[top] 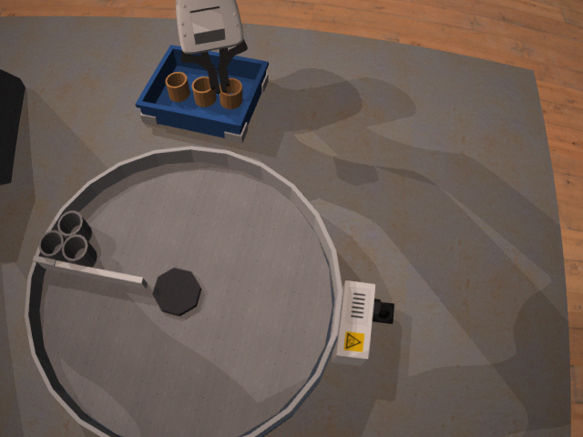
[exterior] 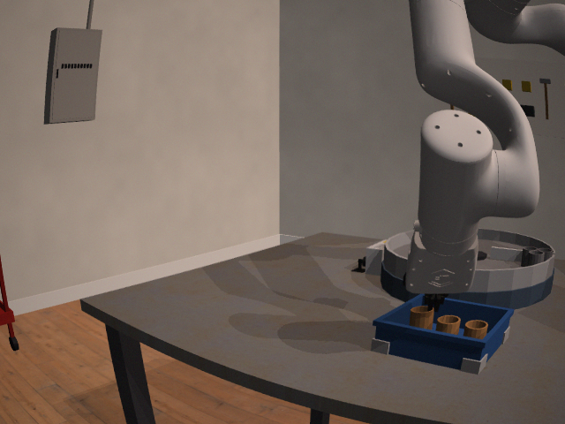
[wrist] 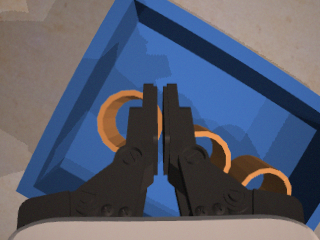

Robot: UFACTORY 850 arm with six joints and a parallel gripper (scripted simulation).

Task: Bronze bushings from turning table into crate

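Right now my hand is 3 cm past the blue crate, 2 cm to the right of it and 5 cm above it. From my hand the other things lie so: turning table 2 cm behind, 35 cm to the right, 2 cm below.
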